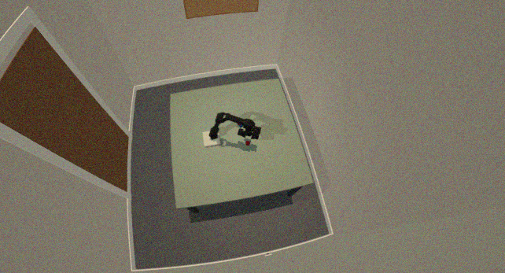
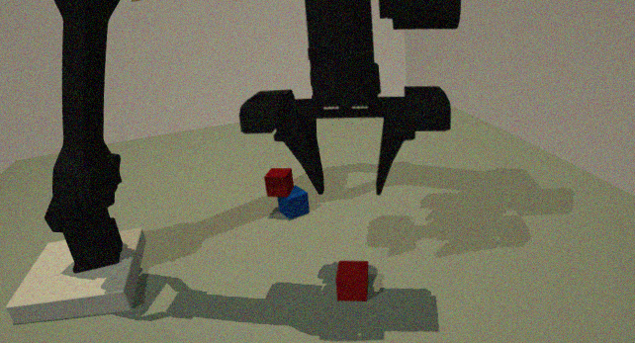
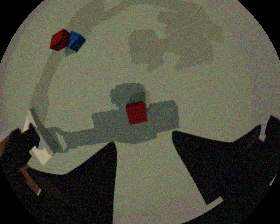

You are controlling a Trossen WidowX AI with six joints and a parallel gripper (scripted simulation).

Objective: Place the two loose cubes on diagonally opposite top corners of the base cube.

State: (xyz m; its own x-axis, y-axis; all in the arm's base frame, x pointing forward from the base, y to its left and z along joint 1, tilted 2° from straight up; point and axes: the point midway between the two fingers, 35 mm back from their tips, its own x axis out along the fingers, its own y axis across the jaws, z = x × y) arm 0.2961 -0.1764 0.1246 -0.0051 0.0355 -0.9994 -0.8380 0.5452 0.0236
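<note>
The blue base cube is 210 mm to the left of my gripper tip and 110 mm below it.
</note>
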